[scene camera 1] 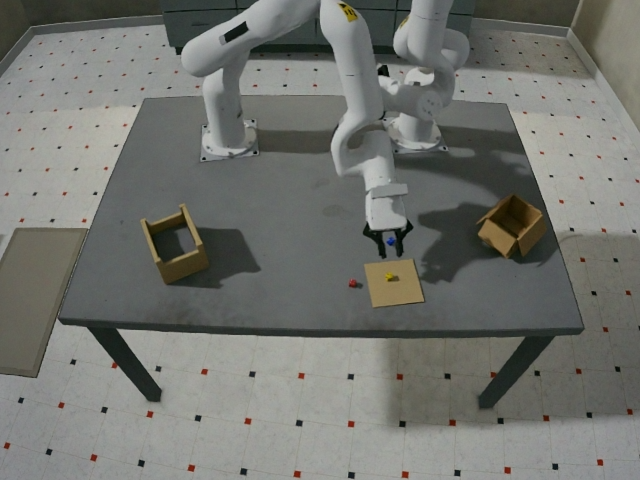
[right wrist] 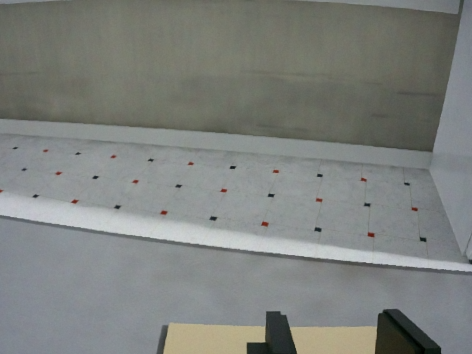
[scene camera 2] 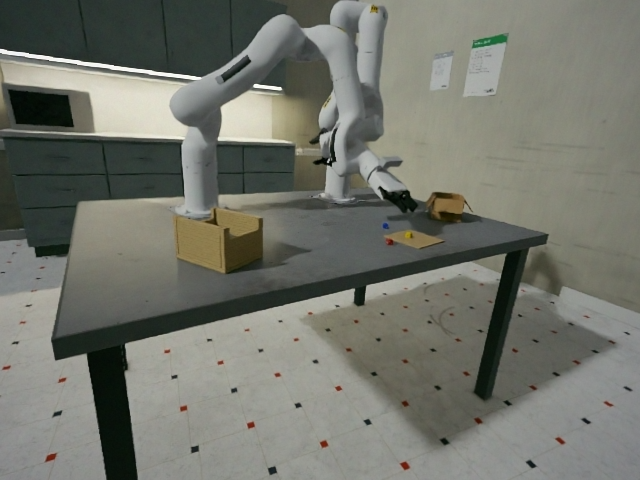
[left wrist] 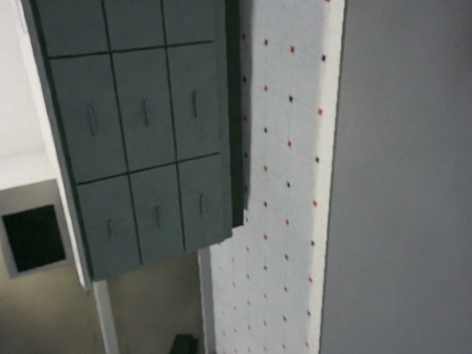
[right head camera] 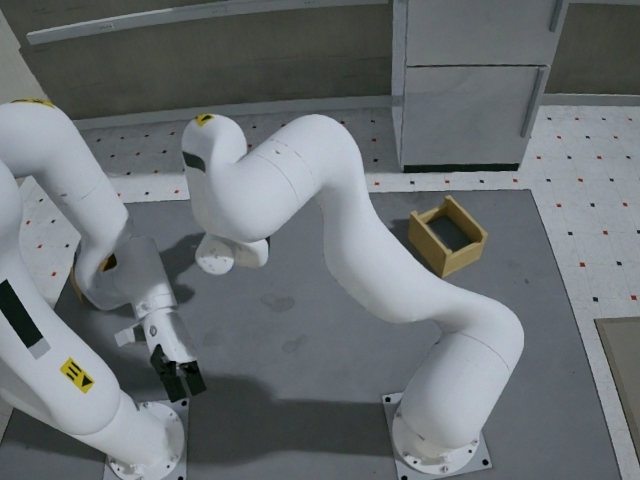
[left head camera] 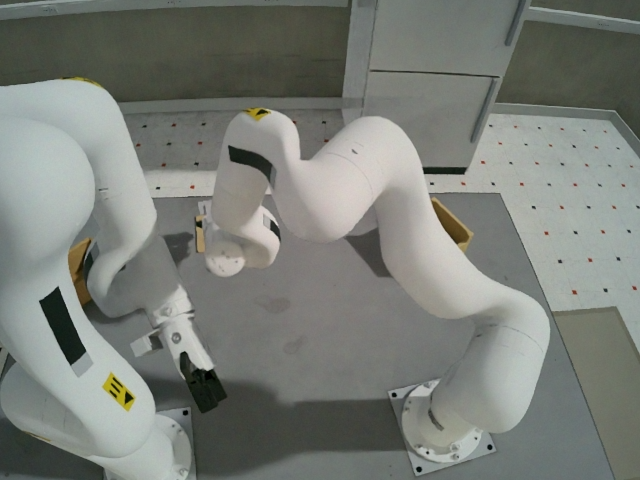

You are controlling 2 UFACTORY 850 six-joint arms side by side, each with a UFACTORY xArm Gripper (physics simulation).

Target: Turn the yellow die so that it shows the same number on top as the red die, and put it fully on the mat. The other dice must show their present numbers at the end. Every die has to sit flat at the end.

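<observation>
The yellow die (scene camera 1: pixel 389 276) (scene camera 2: pixel 408 235) rests on the tan mat (scene camera 1: pixel 398 297) (scene camera 2: pixel 428 240) (right wrist: pixel 215 341). The red die (scene camera 1: pixel 352 283) (scene camera 2: pixel 389 241) lies on the table, just off the mat's edge. The blue die (scene camera 1: pixel 390 241) (scene camera 2: pixel 385 225) lies on the table near the mat; in scene camera 1 it shows between the fingers, but it lies below them. The dice are too small to read. My right gripper (scene camera 1: pixel 390 254) (scene camera 2: pixel 410 208) (right wrist: pixel 337 325) is open and empty, raised above the table by the mat. My left gripper (right head camera: pixel 187 393) (scene camera 2: pixel 314 151) is open and empty, high near its base.
An open wooden box (right head camera: pixel 429 249) (scene camera 1: pixel 183 268) (scene camera 2: pixel 201 242) stands far from the mat, at the left in scene camera 1. A cardboard box (scene camera 1: pixel 497 235) (scene camera 2: pixel 447 206) with open flaps stands right of the mat there. My right arm reaches across in front of the left arm.
</observation>
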